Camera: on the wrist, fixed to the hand. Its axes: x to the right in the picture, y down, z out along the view.
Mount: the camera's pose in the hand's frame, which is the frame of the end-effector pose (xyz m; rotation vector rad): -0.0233 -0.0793 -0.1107 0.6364 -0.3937 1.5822
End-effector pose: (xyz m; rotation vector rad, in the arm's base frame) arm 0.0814 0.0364 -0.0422 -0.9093 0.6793 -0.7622
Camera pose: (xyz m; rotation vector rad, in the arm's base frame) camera -0.0405 -0.0240 -0.0184 0.2146 0.5366 0.6125
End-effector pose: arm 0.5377 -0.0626 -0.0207 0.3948 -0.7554 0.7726
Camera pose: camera 0.6370 -0.0628 -0.1167 0.4802 -1.1402 2.5107
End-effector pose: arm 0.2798 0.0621 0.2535 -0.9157 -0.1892 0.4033
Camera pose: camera 0.3153 -0.0714 0.2509 -0.1591 0.3559 1.9808
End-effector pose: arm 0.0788 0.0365 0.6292 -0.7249 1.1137 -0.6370
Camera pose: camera -0.0406 -0.0158 0.6751 0.6245 0.7270 0.5110
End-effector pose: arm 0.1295 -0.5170 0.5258 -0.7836 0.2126 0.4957
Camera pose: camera 0.1489 -0.6524 0.5067 0.2835 0.5747 1.9274
